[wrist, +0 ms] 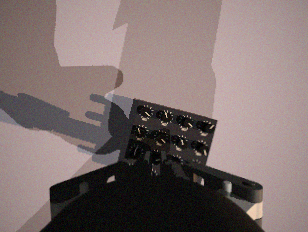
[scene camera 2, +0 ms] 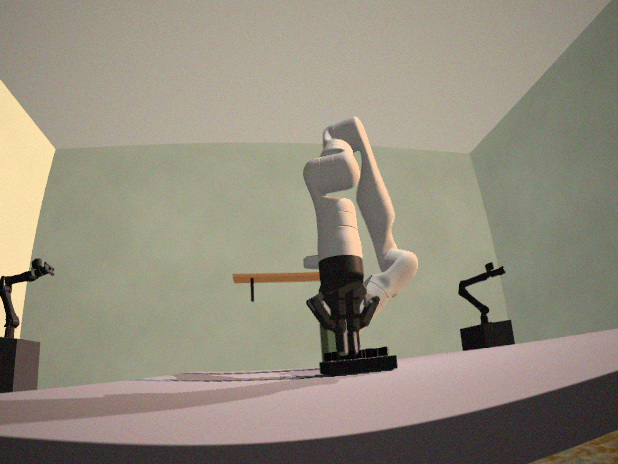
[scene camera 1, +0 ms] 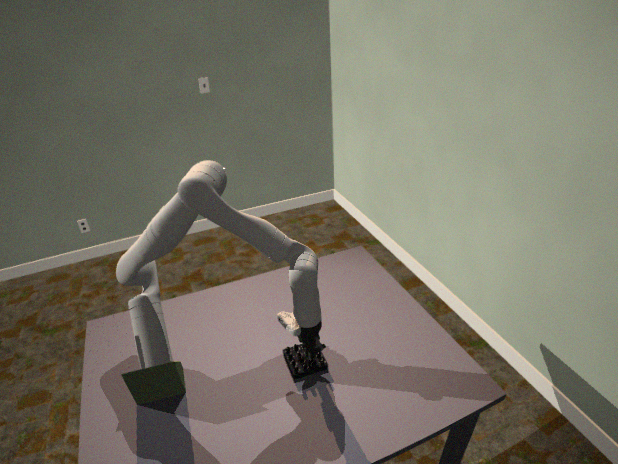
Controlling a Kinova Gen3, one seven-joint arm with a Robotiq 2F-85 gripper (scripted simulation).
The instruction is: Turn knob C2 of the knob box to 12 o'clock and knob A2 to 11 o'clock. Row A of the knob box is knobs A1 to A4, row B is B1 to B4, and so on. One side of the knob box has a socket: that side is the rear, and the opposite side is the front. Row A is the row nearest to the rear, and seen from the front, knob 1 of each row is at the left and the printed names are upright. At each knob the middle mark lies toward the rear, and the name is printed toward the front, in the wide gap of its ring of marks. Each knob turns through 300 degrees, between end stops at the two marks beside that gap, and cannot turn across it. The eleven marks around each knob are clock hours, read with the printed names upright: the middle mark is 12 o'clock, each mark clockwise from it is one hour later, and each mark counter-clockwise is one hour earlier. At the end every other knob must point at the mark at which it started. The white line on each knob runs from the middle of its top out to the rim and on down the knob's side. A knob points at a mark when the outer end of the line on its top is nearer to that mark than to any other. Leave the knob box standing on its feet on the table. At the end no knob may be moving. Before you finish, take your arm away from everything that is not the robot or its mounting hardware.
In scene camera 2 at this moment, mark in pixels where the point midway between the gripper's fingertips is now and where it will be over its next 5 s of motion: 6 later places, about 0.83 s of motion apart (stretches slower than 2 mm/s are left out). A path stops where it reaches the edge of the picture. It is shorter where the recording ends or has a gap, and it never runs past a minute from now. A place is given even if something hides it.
My gripper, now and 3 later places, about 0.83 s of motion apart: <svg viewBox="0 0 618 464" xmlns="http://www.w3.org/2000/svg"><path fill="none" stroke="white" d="M348 355L347 334L347 309L340 259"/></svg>
